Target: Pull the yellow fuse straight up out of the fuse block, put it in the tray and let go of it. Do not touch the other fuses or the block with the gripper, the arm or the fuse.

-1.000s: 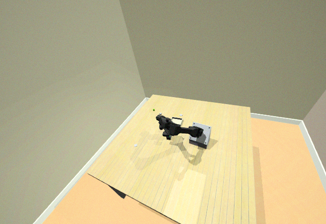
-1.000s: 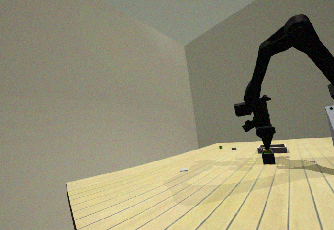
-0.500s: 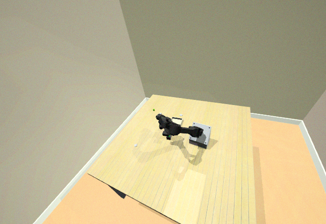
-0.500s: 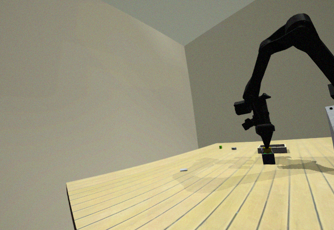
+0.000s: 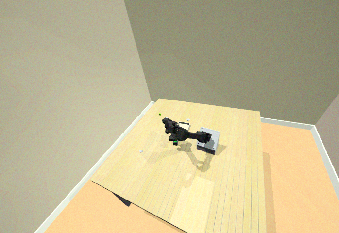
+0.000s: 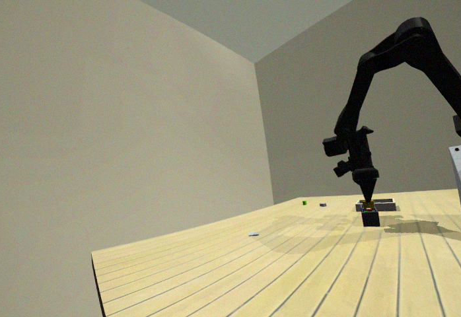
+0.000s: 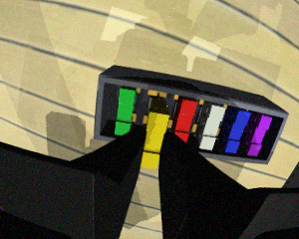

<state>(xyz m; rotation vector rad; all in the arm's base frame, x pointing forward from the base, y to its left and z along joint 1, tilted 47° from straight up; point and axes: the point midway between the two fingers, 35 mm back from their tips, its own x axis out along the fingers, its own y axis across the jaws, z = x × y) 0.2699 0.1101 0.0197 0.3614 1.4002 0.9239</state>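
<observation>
Right now my gripper tip is 4 cm above the green fuse, 2 cm to the right of it and 1 cm past it. Round my gripper tip: yellow fuse: 1 cm below; then white fuse: 4 cm below, 3 cm to the right, 1 cm ahead; then red fuse: 4 cm below, 2 cm to the right, 1 cm ahead.
</observation>
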